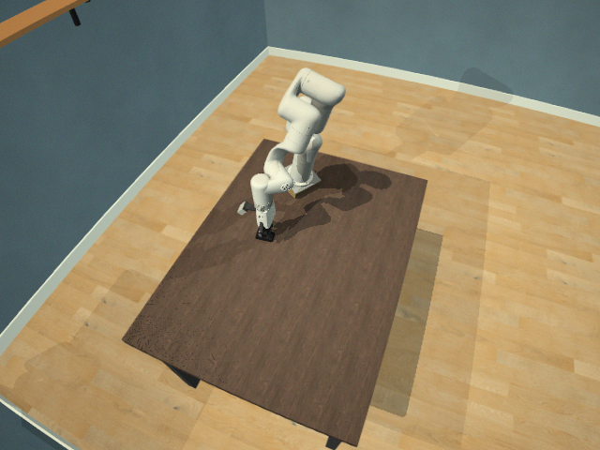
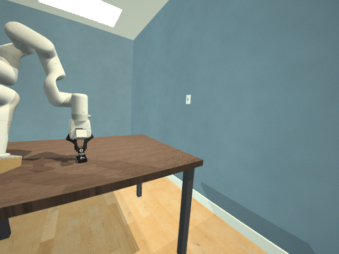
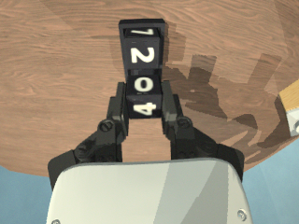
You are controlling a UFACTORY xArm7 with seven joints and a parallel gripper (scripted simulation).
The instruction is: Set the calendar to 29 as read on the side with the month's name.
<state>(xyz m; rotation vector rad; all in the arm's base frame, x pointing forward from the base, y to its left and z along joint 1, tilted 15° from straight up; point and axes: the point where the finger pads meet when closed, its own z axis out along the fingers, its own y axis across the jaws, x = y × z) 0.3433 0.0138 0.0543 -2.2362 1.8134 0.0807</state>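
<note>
My hand is 20 mm to the left of the black tray and 60 mm above it.
</note>
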